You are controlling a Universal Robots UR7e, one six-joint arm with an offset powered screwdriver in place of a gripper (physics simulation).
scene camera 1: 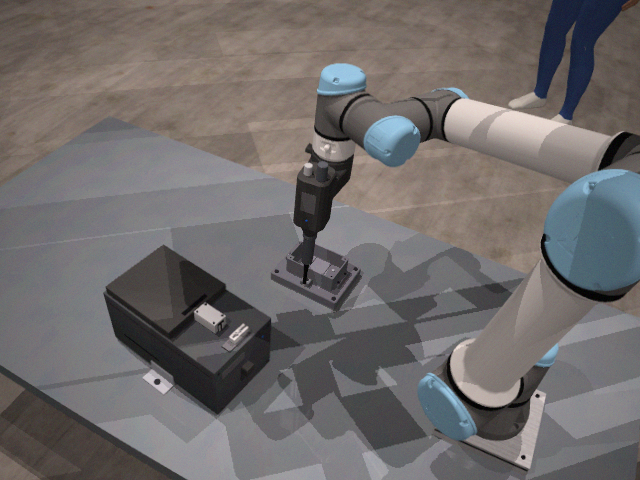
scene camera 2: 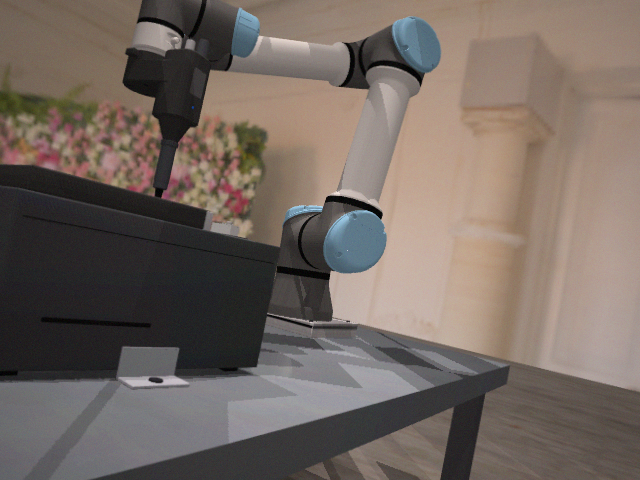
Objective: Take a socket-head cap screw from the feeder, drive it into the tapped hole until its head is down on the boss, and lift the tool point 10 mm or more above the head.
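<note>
My powered screwdriver [scene camera 1: 305, 280] points down, its thin dark bit at the small boss [scene camera 1: 309, 282] on the front flange of the grey housing [scene camera 1: 330, 300] in scene camera 1. The bit's end meets the boss or stands very close to it; whether a screw is on it, or how deep one sits, is too small to tell. In scene camera 2 the screwdriver [scene camera 2: 165, 162] shows behind the feeder, which hides its tip, the housing and the boss. The black screw feeder [scene camera 1: 180, 356] [scene camera 2: 144, 289] stands left of the housing, with a small light pickup block [scene camera 1: 238, 334] on top.
A raised black lid [scene camera 1: 164, 289] and a white block [scene camera 1: 210, 316] top the feeder. A light bracket [scene camera 1: 157, 381] [scene camera 2: 149, 364] stands at its foot. The robot base plate [scene camera 1: 535, 423] [scene camera 2: 336, 328] is on the right of the table [scene camera 1: 77, 206] [scene camera 2: 248, 413]. A person's legs [scene camera 1: 581, 56] show beyond.
</note>
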